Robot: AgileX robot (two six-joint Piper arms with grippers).
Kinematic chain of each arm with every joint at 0, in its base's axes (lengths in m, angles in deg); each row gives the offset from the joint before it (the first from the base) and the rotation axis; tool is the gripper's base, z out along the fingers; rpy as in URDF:
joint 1: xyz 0 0 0.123 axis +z
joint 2: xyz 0 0 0 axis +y
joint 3: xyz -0.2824 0 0.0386 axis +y
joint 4: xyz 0.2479 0 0.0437 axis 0.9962 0 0.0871
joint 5: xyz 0 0 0 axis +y
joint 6: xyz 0.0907 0 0.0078 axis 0.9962 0 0.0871
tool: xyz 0 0 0 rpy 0 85 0
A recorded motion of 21 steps. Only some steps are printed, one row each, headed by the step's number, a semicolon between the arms.
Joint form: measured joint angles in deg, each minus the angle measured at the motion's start. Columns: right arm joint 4, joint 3, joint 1, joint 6, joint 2, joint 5; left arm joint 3, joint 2, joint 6, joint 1, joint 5, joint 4.
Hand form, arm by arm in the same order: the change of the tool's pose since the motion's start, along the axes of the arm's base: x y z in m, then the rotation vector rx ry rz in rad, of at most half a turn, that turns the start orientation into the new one. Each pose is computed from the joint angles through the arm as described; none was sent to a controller.
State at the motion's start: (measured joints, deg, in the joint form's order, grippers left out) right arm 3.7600 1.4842 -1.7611 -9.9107 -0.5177 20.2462; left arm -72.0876 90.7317 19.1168 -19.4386 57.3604 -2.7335
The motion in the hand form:
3: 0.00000 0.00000 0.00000 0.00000 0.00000 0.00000; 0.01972 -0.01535 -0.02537 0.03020 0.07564 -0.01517
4: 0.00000 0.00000 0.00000 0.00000 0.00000 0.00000; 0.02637 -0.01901 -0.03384 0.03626 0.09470 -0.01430
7: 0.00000 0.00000 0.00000 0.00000 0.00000 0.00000; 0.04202 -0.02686 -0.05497 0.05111 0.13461 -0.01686
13: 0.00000 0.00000 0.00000 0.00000 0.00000 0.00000; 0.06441 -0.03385 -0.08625 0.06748 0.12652 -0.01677
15: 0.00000 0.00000 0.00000 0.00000 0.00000 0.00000; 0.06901 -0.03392 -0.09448 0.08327 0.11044 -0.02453
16: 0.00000 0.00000 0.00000 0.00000 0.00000 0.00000; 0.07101 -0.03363 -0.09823 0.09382 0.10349 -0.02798
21: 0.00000 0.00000 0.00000 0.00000 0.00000 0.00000; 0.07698 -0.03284 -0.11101 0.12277 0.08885 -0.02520
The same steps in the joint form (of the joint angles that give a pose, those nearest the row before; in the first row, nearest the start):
3: 0.00 0.00 0.00 0.00 0.00 0.00; -3.26 6.98 -0.68 -1.39 0.93 0.35
4: 0.00 0.00 0.00 0.00 0.00 0.00; -4.29 9.16 -0.91 -1.56 0.91 0.35
7: 0.00 0.00 0.00 0.00 0.00 0.00; -6.81 14.36 -1.03 -1.83 0.67 0.35
13: 0.00 0.00 0.00 0.00 0.00 0.00; -9.18 20.83 -1.28 -1.83 -3.54 1.48
15: 0.00 0.00 0.00 0.00 0.00 0.00; -9.18 22.10 -1.28 -1.83 -5.35 2.73
16: 0.00 0.00 0.00 0.00 0.00 0.00; -9.18 22.67 -1.41 -1.83 -6.08 3.54
21: 0.00 0.00 0.00 0.00 0.00 0.00; -9.23 24.63 -2.68 -1.83 -8.17 5.97

